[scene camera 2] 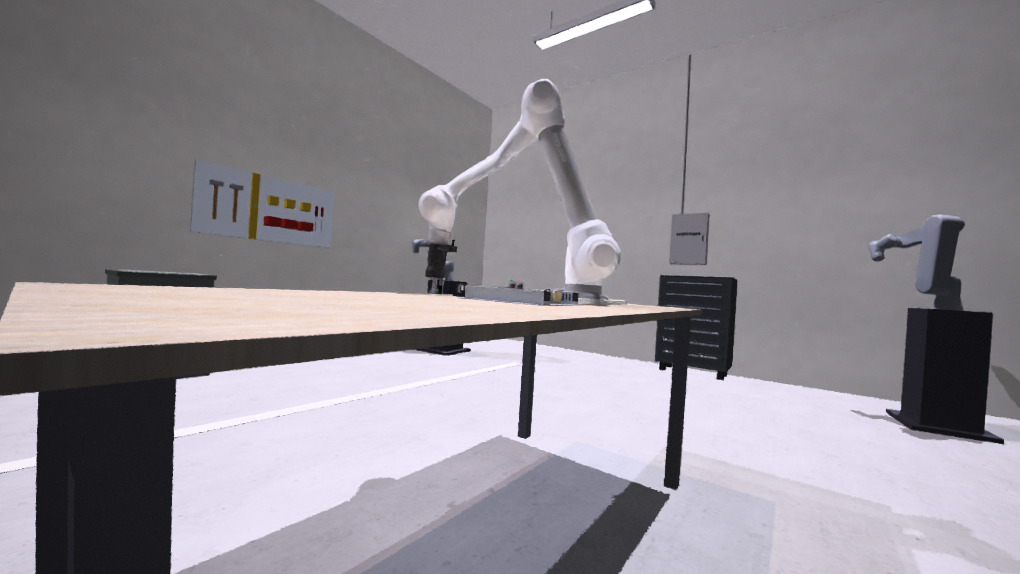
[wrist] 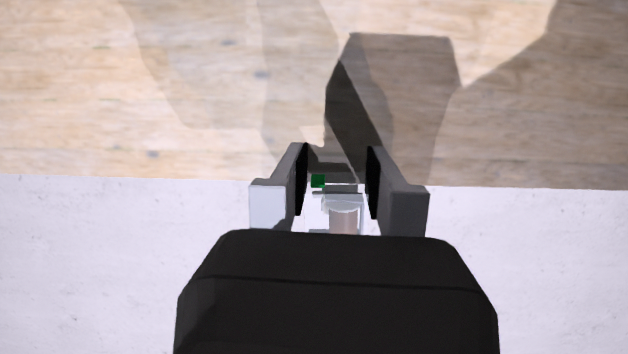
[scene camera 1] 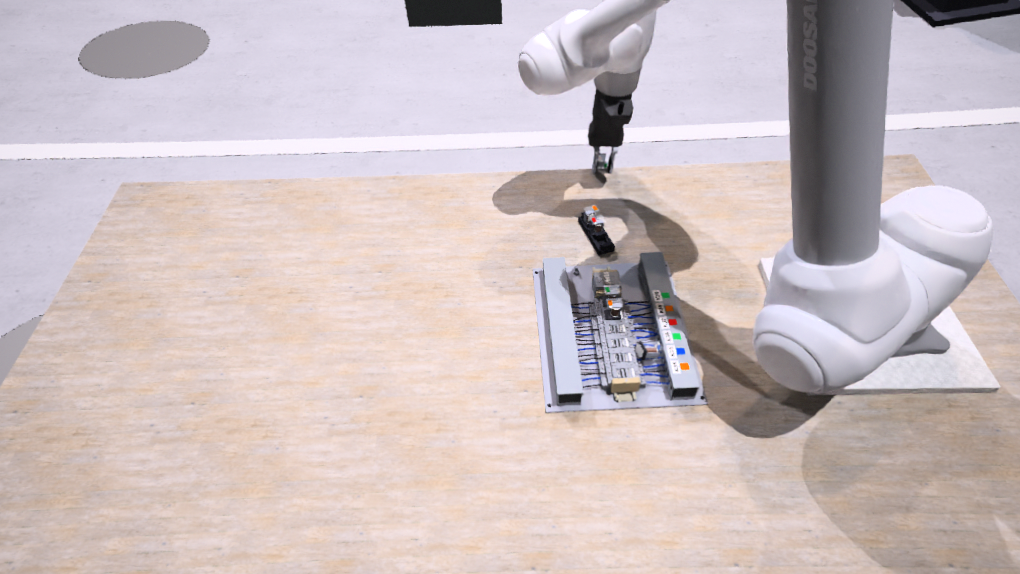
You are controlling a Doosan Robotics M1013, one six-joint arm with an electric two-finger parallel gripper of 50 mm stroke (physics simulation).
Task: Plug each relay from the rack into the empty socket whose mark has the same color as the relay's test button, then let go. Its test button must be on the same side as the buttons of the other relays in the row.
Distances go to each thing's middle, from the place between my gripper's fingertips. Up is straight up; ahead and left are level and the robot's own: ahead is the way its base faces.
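There is the grey panel (scene camera 1: 654,394), and measured from my hand it sits 10 cm ahead and 44 cm to the left.
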